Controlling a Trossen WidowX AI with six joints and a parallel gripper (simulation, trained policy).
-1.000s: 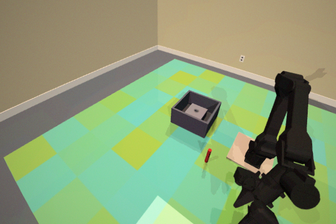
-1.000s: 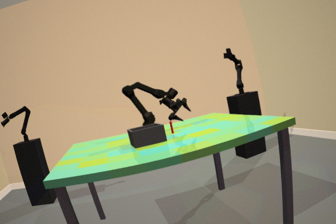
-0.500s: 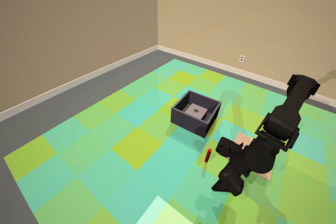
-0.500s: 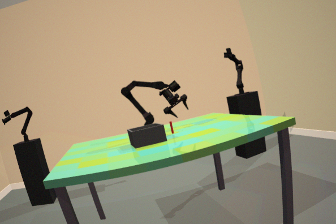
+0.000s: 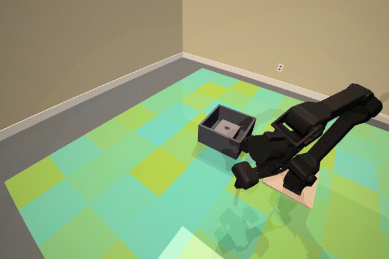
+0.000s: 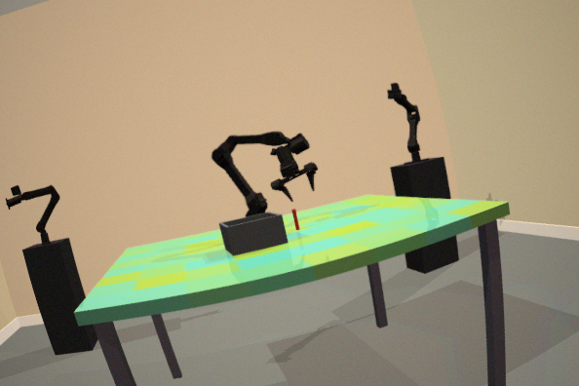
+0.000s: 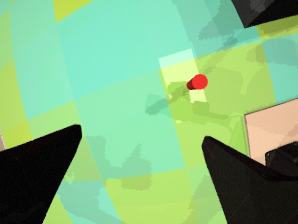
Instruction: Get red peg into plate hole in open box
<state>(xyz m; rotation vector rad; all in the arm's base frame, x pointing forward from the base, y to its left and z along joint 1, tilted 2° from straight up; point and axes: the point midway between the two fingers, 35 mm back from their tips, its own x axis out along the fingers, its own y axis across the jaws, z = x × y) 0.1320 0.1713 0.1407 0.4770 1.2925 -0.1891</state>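
Right now the red peg is 30 mm ahead of my gripper tip, 50 mm to the right of it and 80 mm below it. Round my gripper tip: plate: 180 mm ahead, 250 mm to the right, 70 mm below; dark box: 180 mm ahead, 250 mm to the right, 90 mm below.
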